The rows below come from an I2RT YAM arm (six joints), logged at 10 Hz.
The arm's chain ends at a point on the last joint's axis. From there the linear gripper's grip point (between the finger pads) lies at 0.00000 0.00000 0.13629 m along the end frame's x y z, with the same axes.
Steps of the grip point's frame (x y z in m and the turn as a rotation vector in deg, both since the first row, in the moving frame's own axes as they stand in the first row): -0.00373 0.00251 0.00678 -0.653 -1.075 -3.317; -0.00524 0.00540 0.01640 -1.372 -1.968 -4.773; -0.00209 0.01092 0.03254 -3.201 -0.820 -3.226; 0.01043 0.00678 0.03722 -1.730 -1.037 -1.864; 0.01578 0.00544 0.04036 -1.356 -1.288 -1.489; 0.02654 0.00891 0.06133 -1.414 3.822 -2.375; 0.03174 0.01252 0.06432 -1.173 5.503 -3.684
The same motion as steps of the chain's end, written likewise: -0.00122 0.00088 0.00681 -0.653 -1.075 -3.317; -0.00070 0.00195 0.01652 -1.372 -1.968 -4.773; -0.00036 0.00326 0.03277 -3.201 -0.820 -3.226; 0.01283 0.00263 0.03730 -1.730 -1.037 -1.864; 0.01880 0.00218 0.04043 -1.356 -1.288 -1.489; 0.01739 0.00574 0.06167 -1.414 3.822 -2.375; 0.01859 0.01016 0.06498 -1.173 5.503 -3.684
